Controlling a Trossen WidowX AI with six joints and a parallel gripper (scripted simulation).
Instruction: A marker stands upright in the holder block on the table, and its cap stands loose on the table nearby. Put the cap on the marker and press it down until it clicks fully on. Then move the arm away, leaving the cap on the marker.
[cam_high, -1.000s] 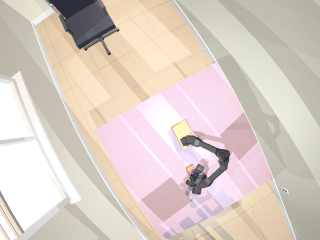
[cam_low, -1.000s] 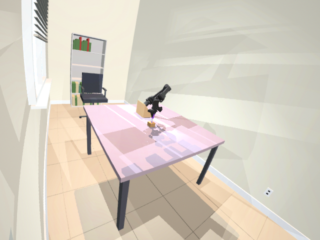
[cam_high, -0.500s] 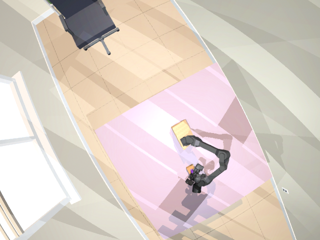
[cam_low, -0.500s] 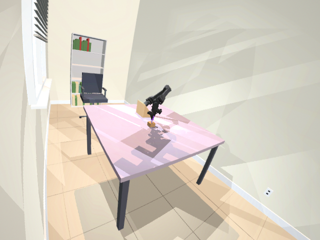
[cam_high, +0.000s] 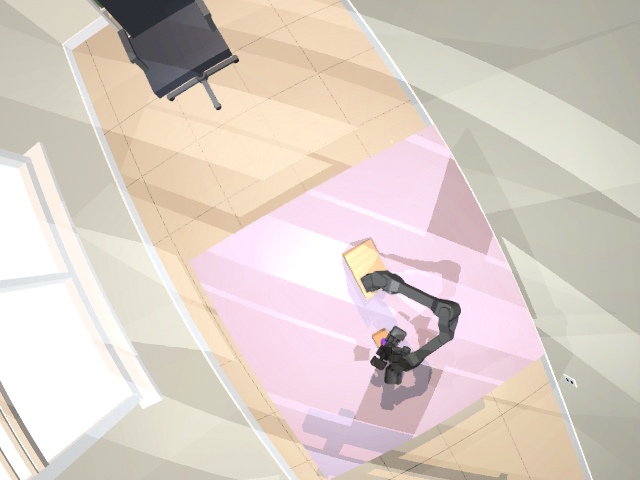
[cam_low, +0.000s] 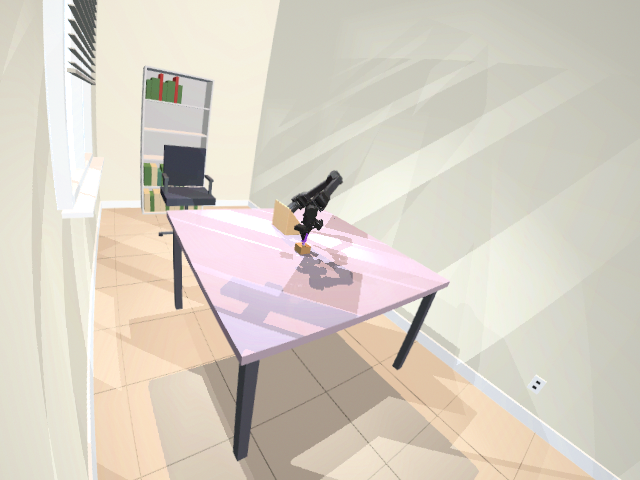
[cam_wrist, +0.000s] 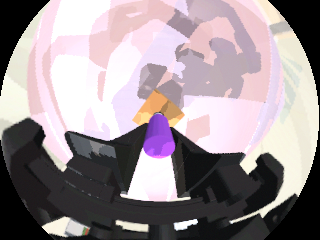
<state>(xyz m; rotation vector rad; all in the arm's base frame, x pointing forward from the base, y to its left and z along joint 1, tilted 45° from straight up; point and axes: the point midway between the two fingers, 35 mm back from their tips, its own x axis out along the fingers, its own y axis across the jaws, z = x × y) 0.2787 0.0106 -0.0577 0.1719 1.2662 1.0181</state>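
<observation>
Now: the purple marker cap 1 cm above my gripper tip. Round my gripper tip: holder block: 5 cm below.
</observation>
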